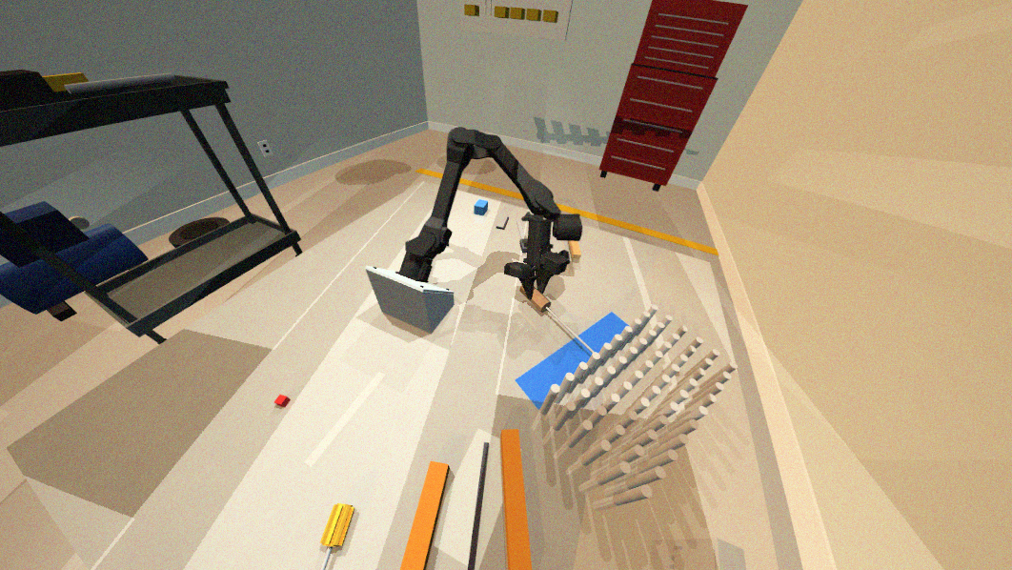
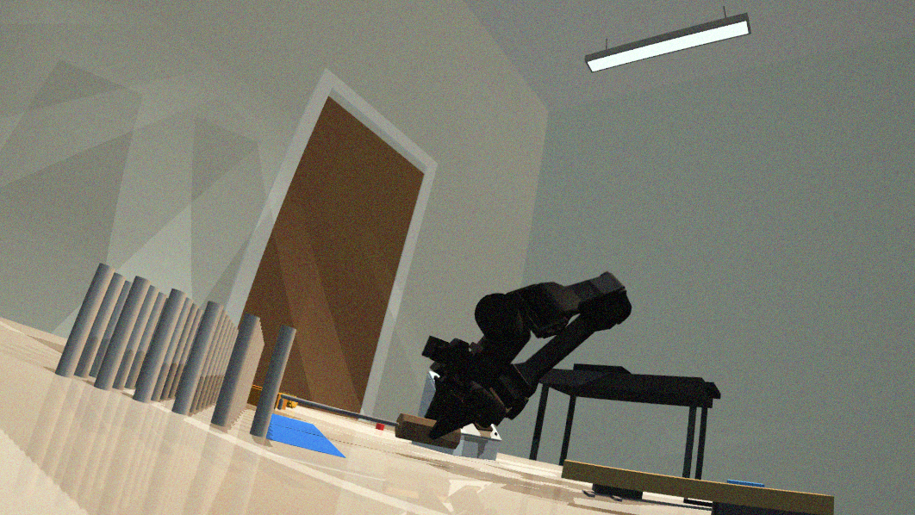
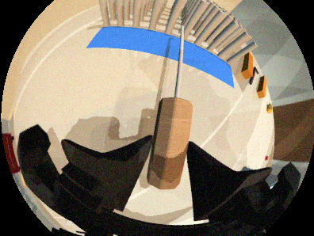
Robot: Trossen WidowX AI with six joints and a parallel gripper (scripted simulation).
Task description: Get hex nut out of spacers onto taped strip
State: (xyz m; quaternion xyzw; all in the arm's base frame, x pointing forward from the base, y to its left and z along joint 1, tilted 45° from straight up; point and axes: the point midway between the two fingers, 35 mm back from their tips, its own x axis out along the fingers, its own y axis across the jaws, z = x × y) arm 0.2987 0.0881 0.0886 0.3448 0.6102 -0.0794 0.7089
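Right now my gripper tip is 15 cm short of the blue taped strip, 10 cm to the left of it and 4 cm above it. Round my gripper tip: grey hex nut 29 cm ahead, 18 cm to the right, 3 cm below; then blue cube 41 cm to the left, 35 cm behind, 2 cm below; then wooden-handled rod tool 9 cm ahead, 6 cm to the right.
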